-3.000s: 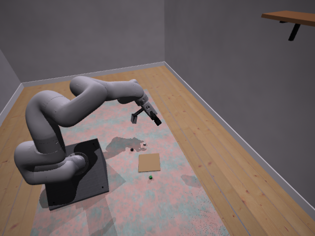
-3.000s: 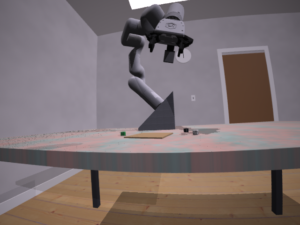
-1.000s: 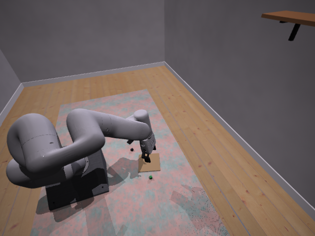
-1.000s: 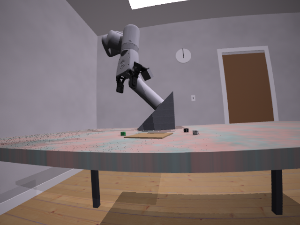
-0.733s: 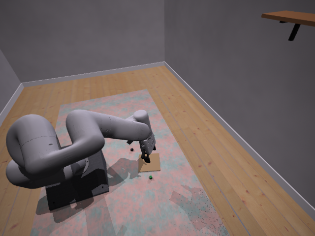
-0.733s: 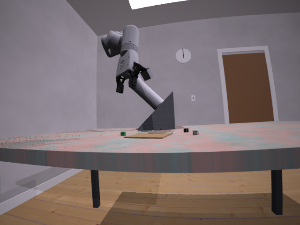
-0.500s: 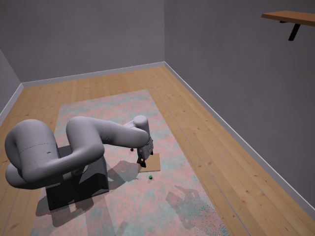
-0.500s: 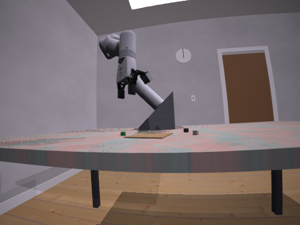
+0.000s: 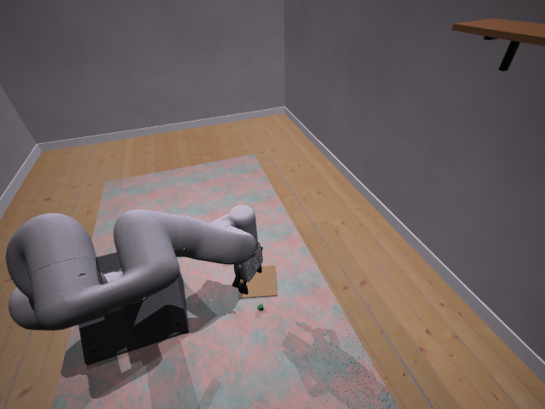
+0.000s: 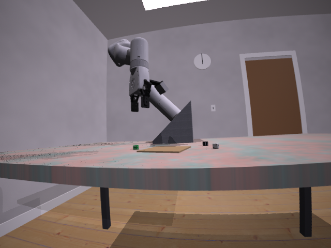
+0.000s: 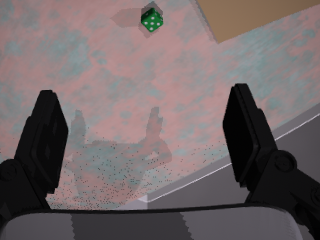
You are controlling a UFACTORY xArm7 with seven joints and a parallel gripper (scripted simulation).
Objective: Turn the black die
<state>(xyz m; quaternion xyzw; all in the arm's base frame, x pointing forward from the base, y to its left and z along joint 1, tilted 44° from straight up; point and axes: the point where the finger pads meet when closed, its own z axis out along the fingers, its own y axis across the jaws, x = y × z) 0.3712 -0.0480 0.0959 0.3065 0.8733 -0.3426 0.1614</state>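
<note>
My gripper is now 150 mm above the green die, 20 mm short of it and 10 mm to the left of it. Round my hand: tan mat 160 mm below, 110 mm to the left, 40 mm ahead; then white die 270 mm to the left, 150 mm below, 40 mm ahead; then black die 240 mm to the left, 150 mm below, 60 mm behind.
</note>
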